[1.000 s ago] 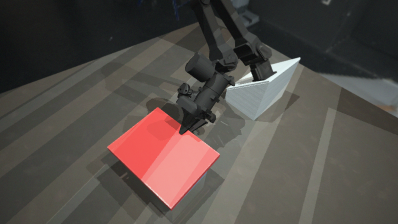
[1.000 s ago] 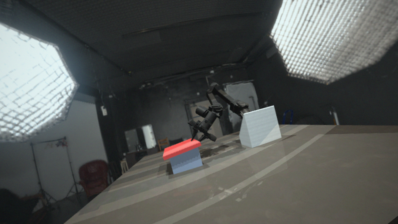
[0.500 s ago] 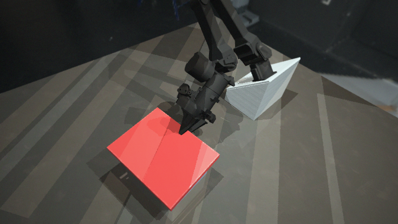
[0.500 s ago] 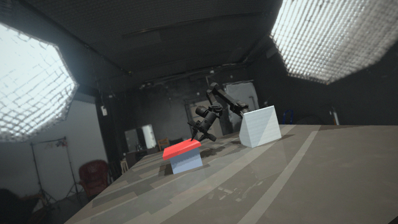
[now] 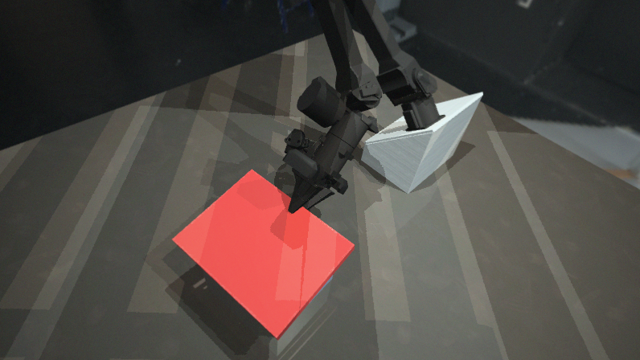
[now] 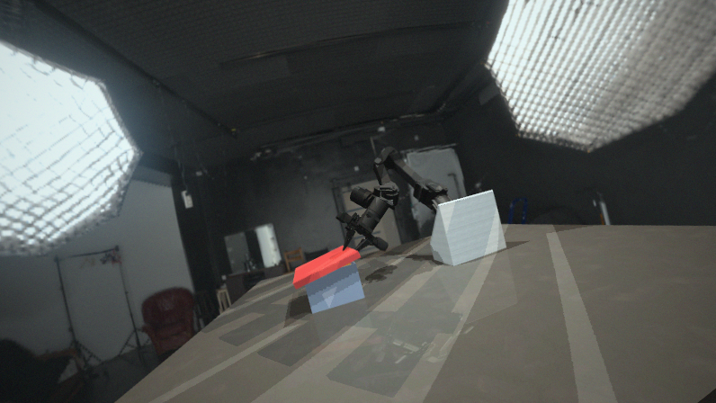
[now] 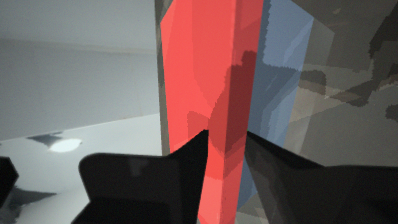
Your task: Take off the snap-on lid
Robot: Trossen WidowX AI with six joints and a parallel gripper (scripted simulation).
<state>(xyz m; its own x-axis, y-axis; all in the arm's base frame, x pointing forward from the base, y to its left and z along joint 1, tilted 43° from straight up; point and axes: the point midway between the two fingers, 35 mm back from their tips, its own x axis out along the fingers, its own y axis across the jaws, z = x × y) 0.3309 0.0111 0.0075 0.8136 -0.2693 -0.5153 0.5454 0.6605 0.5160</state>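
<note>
My gripper tip is now 80 mm short of the red lid, 20 mm to the right of it and 10 mm above it. From my gripper tip the other things lie so: storage box: 70 mm ahead, 10 mm to the left, 70 mm below.
</note>
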